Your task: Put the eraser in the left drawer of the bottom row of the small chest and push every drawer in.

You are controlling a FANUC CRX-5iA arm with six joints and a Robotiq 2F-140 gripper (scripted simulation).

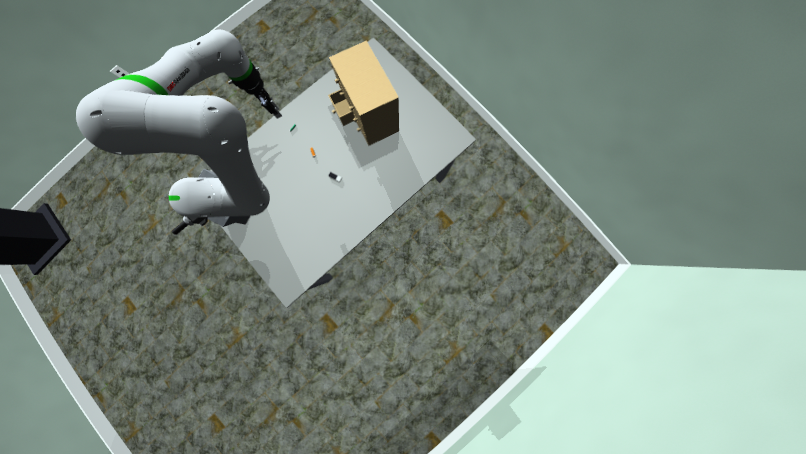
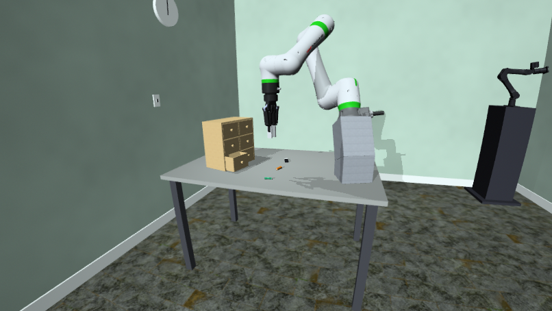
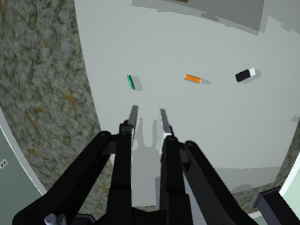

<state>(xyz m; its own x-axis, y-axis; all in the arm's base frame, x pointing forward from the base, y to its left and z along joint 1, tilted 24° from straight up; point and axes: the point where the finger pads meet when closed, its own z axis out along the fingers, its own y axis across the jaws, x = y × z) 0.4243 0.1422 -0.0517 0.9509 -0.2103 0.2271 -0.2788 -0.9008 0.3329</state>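
Now: the eraser 320 mm to the right of my hand and 260 mm below it. Also, from my hand: green stick 10 mm ahead, 50 mm to the left, 260 mm below; then orange stick 130 mm to the right, 250 mm below.
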